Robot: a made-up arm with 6 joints.
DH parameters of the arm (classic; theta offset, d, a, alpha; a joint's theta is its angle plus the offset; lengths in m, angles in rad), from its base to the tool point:
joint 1: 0 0.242 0 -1.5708
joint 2: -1.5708 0 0.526 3.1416
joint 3: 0 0 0 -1.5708
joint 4: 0 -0.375 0 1.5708
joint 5: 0 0.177 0 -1.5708
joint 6: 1.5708 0 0 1.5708
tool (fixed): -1.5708 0 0 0
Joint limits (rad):
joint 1: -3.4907..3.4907
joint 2: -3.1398..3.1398
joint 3: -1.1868..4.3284
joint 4: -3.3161..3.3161
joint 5: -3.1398..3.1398
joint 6: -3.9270..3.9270
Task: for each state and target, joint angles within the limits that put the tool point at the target. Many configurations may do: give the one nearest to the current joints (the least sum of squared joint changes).
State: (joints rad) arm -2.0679 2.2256 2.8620 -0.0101 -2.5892 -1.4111
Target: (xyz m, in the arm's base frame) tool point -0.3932 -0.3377 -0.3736
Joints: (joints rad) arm -2.0854 2.8976 2.6619 -0.1026 -2.5892 -1.4111
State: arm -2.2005 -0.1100 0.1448 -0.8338 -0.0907 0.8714
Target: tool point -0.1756 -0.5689 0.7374
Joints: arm -1.6674 0.3619 0.7049 -0.8267 -0.0907 0.8714
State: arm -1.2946 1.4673 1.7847 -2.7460 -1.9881 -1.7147
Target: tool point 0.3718 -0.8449 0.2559
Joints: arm -1.3273 1.5477 1.7664 -2.6627 -1.9881 -1.7147
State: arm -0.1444 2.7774 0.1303 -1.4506 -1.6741 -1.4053
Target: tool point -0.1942 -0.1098 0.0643
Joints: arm 0.2758 3.1378 -0.5905 -1.2681 -1.6741 -1.4053
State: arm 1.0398 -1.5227 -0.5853 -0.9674 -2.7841 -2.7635
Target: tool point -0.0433 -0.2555 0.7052
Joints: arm 0.9636 -1.2535 -0.0544 -0.8985 -2.7841 -2.7635
